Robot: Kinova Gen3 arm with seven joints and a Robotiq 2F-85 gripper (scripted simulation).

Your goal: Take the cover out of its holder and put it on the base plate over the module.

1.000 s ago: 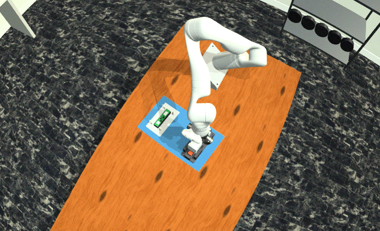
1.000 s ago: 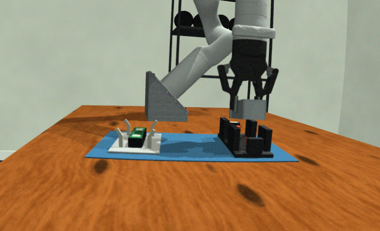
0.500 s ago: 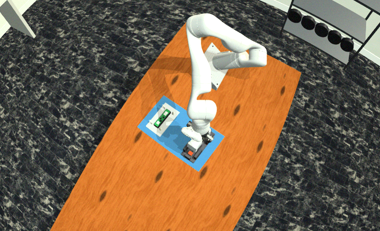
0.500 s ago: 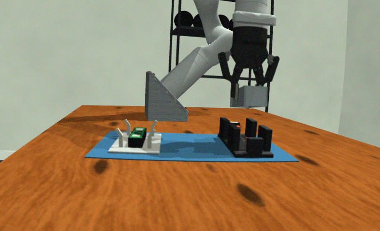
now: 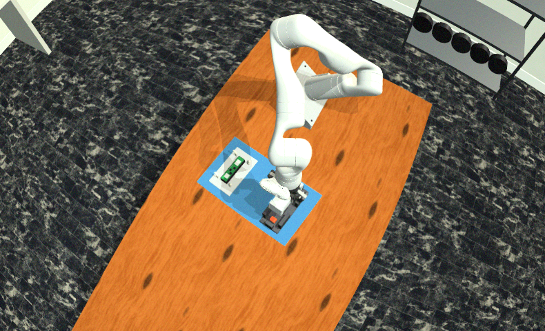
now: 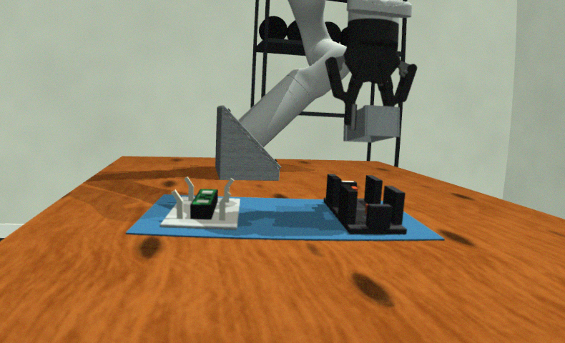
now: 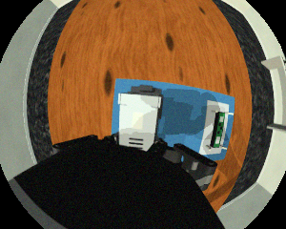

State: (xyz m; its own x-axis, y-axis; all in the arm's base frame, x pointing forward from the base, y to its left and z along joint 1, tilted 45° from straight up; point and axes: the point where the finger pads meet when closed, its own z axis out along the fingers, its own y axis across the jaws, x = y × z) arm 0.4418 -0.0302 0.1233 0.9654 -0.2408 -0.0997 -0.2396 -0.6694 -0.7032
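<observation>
Right now my hand is 1 cm short of the cover and 1 cm above it.
</observation>
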